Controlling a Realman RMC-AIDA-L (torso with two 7-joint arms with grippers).
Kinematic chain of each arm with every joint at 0, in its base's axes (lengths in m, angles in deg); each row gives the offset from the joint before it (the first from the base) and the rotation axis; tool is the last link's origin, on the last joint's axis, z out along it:
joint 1: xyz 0 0 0.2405 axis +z
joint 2: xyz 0 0 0 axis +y
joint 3: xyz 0 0 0.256 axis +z
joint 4: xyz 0 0 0 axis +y
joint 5: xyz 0 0 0.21 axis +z
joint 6: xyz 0 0 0 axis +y
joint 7: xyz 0 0 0.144 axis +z
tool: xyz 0 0 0
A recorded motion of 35 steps. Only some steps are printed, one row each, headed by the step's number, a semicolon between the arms.
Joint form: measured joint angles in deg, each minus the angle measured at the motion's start. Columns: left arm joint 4, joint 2, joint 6, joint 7, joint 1, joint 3, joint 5; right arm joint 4, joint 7, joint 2, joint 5, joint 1, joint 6, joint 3.
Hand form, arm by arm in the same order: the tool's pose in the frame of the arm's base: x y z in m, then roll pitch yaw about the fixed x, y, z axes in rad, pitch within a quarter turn. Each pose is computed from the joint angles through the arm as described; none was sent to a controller.
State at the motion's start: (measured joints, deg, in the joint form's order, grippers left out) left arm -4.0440 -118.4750 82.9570 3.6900 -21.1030 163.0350 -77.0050; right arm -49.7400 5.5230 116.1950 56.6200 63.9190 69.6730 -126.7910
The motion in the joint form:
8: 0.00 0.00 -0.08 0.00 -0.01 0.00 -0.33; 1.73 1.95 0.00 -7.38 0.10 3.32 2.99
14: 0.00 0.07 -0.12 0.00 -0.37 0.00 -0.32; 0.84 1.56 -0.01 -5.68 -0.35 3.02 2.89
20: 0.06 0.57 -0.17 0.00 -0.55 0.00 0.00; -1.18 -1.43 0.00 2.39 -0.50 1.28 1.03
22: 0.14 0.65 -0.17 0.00 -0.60 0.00 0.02; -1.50 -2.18 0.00 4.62 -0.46 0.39 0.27
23: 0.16 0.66 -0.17 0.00 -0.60 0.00 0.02; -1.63 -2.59 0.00 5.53 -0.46 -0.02 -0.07
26: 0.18 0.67 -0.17 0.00 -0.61 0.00 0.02; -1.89 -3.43 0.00 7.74 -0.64 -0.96 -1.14
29: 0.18 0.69 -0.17 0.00 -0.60 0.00 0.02; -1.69 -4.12 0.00 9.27 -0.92 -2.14 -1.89
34: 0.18 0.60 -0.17 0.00 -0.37 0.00 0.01; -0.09 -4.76 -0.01 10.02 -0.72 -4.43 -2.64
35: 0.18 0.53 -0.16 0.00 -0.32 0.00 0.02; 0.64 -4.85 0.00 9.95 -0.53 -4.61 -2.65
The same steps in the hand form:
8: -0.3601 0.2867 0.0320 -1.5634 -0.3695 -0.2085; 0.1199 0.3549 -0.1177 -2.4980 -0.4172 -0.9460
14: -0.3586 0.2891 0.0325 -1.5636 -0.3683 -0.2142; 0.1167 0.3501 -0.1210 -2.5368 -0.4151 -0.9381
20: -0.3590 0.2909 0.0354 -1.5680 -0.3600 -0.2175; 0.1013 0.3318 -0.1344 -2.6923 -0.4279 -0.8782
22: -0.3588 0.2913 0.0357 -1.5681 -0.3599 -0.2189; 0.0975 0.3273 -0.1382 -2.7315 -0.4264 -0.8619
23: -0.3588 0.2913 0.0357 -1.5681 -0.3601 -0.2190; 0.0961 0.3254 -0.1398 -2.7481 -0.4259 -0.8534
26: -0.3588 0.2914 0.0357 -1.5680 -0.3602 -0.2192; 0.0946 0.3201 -0.1436 -2.7843 -0.4276 -0.8395
29: -0.3589 0.2914 0.0358 -1.5680 -0.3599 -0.2191; 0.0953 0.3178 -0.1465 -2.8063 -0.4210 -0.8346
34: -0.3598 0.2898 0.0352 -1.5681 -0.3614 -0.2150; 0.0986 0.3225 -0.1488 -2.8008 -0.3990 -0.8348
35: -0.3598 0.2894 0.0346 -1.5684 -0.3626 -0.2142; 0.1004 0.3247 -0.1484 -2.7912 -0.3981 -0.8408

